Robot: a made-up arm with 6 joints.
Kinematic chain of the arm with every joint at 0, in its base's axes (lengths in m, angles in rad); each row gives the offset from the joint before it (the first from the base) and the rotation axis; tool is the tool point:
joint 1: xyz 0 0 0.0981 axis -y
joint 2: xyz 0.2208 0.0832 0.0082 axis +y
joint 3: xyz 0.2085 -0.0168 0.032 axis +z
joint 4: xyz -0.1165 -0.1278 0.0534 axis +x
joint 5: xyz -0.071 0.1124 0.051 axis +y
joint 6: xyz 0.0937 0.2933 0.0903 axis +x
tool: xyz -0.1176 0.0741 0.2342
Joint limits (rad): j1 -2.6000..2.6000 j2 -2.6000..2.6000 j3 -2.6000..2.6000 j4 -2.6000..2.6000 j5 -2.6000..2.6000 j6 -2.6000..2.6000
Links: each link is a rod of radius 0.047 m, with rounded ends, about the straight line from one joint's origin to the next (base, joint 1, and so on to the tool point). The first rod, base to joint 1, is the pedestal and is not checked.
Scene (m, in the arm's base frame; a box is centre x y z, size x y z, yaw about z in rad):
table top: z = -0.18
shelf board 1: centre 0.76 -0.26 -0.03 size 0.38 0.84 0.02 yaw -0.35
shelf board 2: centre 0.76 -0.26 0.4 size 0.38 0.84 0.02 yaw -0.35
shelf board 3: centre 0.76 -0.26 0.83 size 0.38 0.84 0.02 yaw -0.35
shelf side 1: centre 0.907 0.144 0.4 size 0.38 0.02 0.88 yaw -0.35
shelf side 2: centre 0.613 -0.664 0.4 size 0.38 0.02 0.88 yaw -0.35
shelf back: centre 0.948 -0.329 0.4 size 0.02 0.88 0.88 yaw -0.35
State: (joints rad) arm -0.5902 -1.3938 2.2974 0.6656 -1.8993 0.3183
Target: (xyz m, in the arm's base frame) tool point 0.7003 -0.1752 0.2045
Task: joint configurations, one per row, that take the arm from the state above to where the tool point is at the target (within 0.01 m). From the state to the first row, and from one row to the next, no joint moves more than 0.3 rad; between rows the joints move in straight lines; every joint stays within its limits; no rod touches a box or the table.
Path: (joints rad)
1: -0.5679 -1.3695 2.3730 0.3924 -2.0299 0.4342
2: -0.5457 -1.3452 2.4487 0.1192 -2.1606 0.5500
3: -0.5234 -1.3209 2.5244 -0.1541 -2.2912 0.6659
4: -0.5011 -1.2966 2.6000 -0.4273 -2.4218 0.7817

